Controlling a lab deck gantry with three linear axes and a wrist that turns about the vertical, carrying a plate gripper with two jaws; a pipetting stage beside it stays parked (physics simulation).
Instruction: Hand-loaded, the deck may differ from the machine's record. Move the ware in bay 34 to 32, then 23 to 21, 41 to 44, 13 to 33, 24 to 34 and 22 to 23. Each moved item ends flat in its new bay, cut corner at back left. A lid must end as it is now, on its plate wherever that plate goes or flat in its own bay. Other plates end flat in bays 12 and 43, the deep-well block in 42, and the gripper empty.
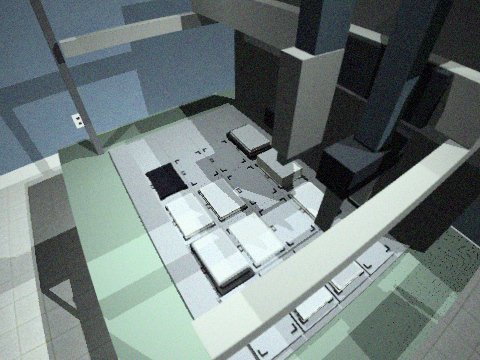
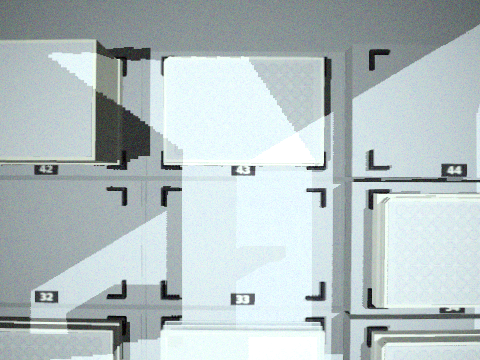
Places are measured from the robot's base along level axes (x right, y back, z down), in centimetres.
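Where they show: gripper, fingertip midpoint: [image 1: 338, 215]; robot's base at its link origin: [image 1: 146, 174].
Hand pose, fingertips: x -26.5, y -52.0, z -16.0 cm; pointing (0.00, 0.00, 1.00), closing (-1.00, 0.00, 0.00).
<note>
Things, the pixels of their top centre, and the offset from my fingertips. "spot": a spot on its surface instead.
- pale plate at its top centre: [image 2: 467, 253] [image 1: 332, 259] dx +0.8, dy -3.6, dz +13.1 cm
- bay 23 at a spot on its surface: [image 2: 242, 345] spot: dx +8.3, dy +12.8, dz +14.3 cm
- bay 24 at a spot on its surface: [image 2: 430, 350] spot: dx +8.0, dy -0.9, dz +13.1 cm
- bay 22 at a spot on its surface: [image 2: 55, 345] spot: dx +8.7, dy +27.6, dz +14.5 cm
- bay 43 at a spot on its surface: [image 2: 242, 110] [image 1: 314, 200] spot: dx -9.8, dy +12.9, dz +14.5 cm
- deep-well block at its top centre: [image 2: 5, 99] [image 1: 279, 161] dx -9.9, dy +29.2, dz +11.8 cm
- black item at its top centre: [image 1: 165, 179] dx +22.2, dy +45.6, dz +15.2 cm
My gripper [image 1: 345, 210] hangs over the back right of the deck; one jaw shows, the other is hidden by the beam, and no ware shows held. A pale plate [image 1: 347, 276] [image 2: 432, 250] sits in bay 34, cut corner at back left. Bays 32, 33 and 44 are empty. Plates sit in bay 23 [image 1: 255, 237] [image 2: 242, 345], bay 24 [image 1: 315, 303] [image 2: 430, 350], bay 22 [image 1: 222, 200] [image 2: 55, 345] and bay 43 [image 1: 307, 197] [image 2: 242, 110]. The deep-well block [image 1: 272, 166] [image 2: 45, 100] stands in 42. Plates show in 41 [image 1: 251, 137], 13 [image 1: 220, 257] and 12 [image 1: 189, 214].
A black item [image 1: 167, 179] lies in bay 11. Dark bases show under the ware in 13 and 41. A pale beam [image 1: 310, 265] crosses in front of the deck and hides part of it. The parked pipetting stage [image 1: 312, 105] stands beside the gripper. Glare and shadows cross the deck.
</note>
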